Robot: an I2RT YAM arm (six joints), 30 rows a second.
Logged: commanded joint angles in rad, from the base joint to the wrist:
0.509, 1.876, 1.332, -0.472, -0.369, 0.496
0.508, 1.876, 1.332, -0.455, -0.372, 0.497
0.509, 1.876, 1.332, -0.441, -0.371, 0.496
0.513, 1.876, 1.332, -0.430, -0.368, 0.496
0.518, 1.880, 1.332, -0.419, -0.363, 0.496
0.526, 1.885, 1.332, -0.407, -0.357, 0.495
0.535, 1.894, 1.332, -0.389, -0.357, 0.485
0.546, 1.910, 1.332, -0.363, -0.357, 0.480
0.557, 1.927, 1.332, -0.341, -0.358, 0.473
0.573, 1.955, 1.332, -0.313, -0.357, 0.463
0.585, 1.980, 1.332, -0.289, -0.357, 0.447
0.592, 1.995, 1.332, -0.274, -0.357, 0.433
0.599, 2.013, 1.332, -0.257, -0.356, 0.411
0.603, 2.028, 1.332, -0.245, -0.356, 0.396
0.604, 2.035, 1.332, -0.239, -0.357, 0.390
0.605, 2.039, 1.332, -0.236, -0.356, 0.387
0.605, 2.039, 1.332, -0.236, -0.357, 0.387
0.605, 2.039, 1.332, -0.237, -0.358, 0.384
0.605, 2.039, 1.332, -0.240, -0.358, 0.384
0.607, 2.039, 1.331, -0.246, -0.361, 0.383
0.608, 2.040, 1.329, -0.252, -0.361, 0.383
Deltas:
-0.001, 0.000, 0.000, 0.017, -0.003, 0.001
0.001, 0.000, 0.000, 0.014, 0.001, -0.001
0.004, 0.000, 0.000, 0.011, 0.003, 0.000
0.005, 0.004, 0.000, 0.011, 0.005, 0.000
0.008, 0.005, 0.000, 0.012, 0.006, -0.001
0.009, 0.009, 0.000, 0.018, 0.000, -0.010
0.011, 0.016, 0.000, 0.026, 0.000, -0.005
0.011, 0.017, 0.000, 0.022, -0.001, -0.007
0.016, 0.028, 0.000, 0.028, 0.001, -0.010
0.012, 0.025, 0.000, 0.024, 0.000, -0.016
0.007, 0.015, 0.000, 0.015, 0.000, -0.014
0.007, 0.018, 0.000, 0.017, 0.001, -0.022
0.004, 0.015, 0.000, 0.012, 0.000, -0.015
0.001, 0.007, 0.000, 0.006, -0.001, -0.006
0.001, 0.004, 0.000, 0.003, 0.001, -0.003
0.000, 0.000, 0.000, 0.000, -0.001, 0.000
0.000, 0.000, 0.000, -0.001, -0.001, -0.003
0.000, 0.000, 0.000, -0.003, 0.000, 0.000
0.002, 0.000, -0.001, -0.006, -0.003, -0.001
0.001, 0.001, -0.002, -0.006, 0.000, 0.000

